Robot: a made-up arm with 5 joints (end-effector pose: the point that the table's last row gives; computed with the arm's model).
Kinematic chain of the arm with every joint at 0, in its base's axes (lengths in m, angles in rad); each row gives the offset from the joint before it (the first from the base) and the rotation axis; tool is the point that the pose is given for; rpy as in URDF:
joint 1: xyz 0.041 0 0.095 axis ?
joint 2: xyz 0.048 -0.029 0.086 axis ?
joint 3: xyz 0.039 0 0.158 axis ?
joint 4: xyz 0.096 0 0.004 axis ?
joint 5: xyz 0.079 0.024 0 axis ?
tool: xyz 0 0 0 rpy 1.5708 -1.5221 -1.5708
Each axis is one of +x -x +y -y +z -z.
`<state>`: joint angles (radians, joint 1 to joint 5).
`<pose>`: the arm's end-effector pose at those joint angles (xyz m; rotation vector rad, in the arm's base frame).
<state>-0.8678 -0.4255 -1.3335 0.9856 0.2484</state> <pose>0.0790 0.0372 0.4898 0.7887 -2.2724 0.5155</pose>
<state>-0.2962 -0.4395 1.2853 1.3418 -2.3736</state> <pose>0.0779 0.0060 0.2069 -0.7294 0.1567 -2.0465</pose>
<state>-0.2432 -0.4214 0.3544 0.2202 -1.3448</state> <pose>0.2291 0.0415 0.3395 1.0852 -1.0159 -0.9430</pose>
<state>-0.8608 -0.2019 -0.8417 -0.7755 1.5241</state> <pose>0.0969 0.0574 0.5052 0.9149 2.8829 0.3473</pose>
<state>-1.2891 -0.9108 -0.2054 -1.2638 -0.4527</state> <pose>0.0259 -0.0701 0.4512 -1.8462 1.4794 0.3888</pose>
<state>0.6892 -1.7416 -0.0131 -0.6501 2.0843</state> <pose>-0.1122 0.1197 0.3393 2.3550 0.4980 0.6648</pose>
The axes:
joint 1: -z
joint 2: +y
joint 3: +y
joint 4: +y
joint 5: -x

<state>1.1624 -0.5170 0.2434 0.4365 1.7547</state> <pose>0.1052 -0.1609 0.3546 -1.4096 -0.1938 0.4499</pose>
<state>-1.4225 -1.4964 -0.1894 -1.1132 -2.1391</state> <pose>0.0170 -0.1946 0.3531 -1.8941 -0.4522 -0.5126</pose>
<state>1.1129 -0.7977 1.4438 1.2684 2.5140</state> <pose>0.0430 -0.0153 0.1903 0.3623 -0.0804 1.3382</pose>
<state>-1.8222 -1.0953 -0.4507 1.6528 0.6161</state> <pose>0.0453 0.0035 0.3757 1.0557 -1.4558 1.8616</pose>
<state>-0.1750 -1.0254 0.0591 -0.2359 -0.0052</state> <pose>0.0546 -0.0027 0.4513 0.3167 -2.7554 0.0313</pose>
